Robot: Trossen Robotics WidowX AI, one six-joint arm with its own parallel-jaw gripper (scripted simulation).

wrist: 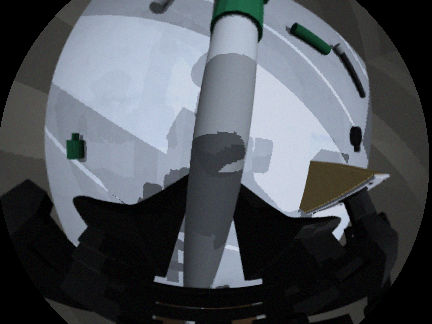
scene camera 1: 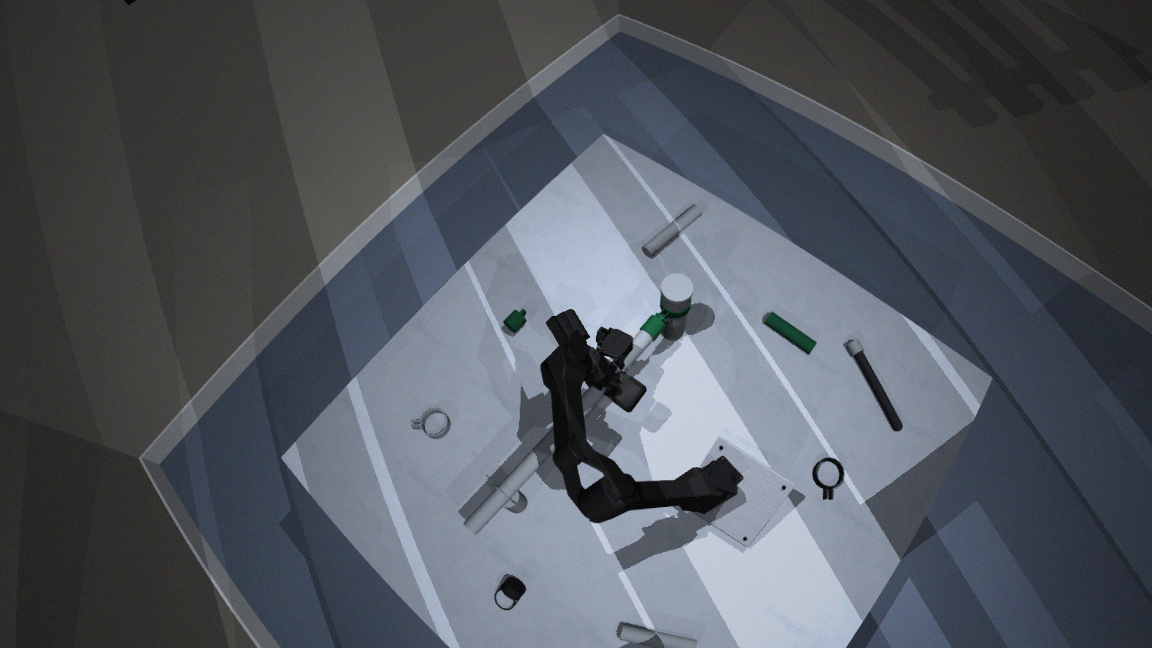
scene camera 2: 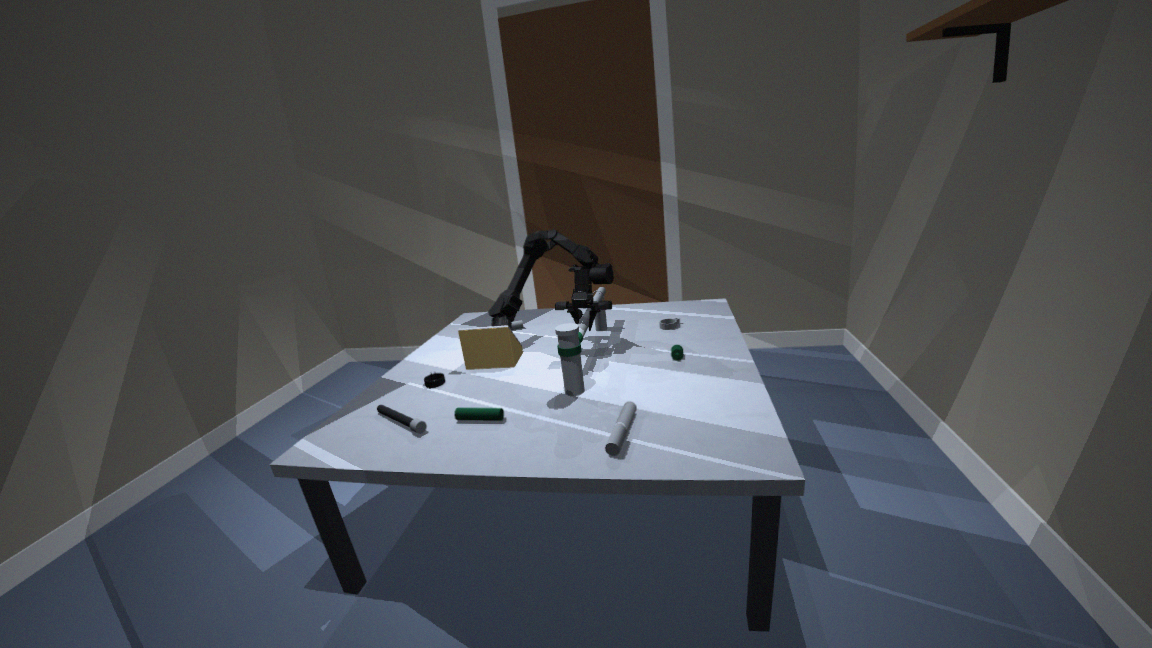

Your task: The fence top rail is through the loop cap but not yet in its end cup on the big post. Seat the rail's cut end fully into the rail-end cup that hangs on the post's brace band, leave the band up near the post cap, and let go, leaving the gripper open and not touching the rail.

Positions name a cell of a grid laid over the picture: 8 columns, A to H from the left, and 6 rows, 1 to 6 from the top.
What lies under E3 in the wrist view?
A rail.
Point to a grey post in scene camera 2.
At D4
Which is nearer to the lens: the rail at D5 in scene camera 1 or the green sleeve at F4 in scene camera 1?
The rail.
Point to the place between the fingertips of my gripper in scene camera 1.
E4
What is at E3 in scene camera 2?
My gripper.
